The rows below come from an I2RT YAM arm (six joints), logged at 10 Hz.
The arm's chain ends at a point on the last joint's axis. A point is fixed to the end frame.
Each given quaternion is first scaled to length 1.
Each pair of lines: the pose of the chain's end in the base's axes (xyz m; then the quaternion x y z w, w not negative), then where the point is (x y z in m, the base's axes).
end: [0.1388, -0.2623, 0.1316, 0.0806, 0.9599, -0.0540, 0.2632]
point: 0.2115 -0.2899 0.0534
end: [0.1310, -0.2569, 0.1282, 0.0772, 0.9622, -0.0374, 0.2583]
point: 0.2034 -0.2810 0.0486
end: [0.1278, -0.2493, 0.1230, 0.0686, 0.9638, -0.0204, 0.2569]
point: 0.2007 -0.2692 0.0427
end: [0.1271, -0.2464, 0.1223, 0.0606, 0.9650, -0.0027, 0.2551]
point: 0.2002 -0.2621 0.0413
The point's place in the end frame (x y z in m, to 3 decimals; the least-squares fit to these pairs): -0.025 -0.009 0.107
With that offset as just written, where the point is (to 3 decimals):
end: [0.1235, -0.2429, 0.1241, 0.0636, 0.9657, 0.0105, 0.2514]
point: 0.196 -0.256 0.042
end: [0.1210, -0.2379, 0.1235, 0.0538, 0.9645, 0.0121, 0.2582]
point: 0.195 -0.250 0.043
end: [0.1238, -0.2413, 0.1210, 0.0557, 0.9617, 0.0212, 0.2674]
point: 0.199 -0.252 0.042
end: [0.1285, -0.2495, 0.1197, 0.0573, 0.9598, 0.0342, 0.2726]
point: 0.205 -0.258 0.041
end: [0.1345, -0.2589, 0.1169, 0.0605, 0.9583, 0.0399, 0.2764]
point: 0.212 -0.267 0.039
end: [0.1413, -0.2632, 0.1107, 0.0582, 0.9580, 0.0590, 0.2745]
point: 0.219 -0.267 0.032
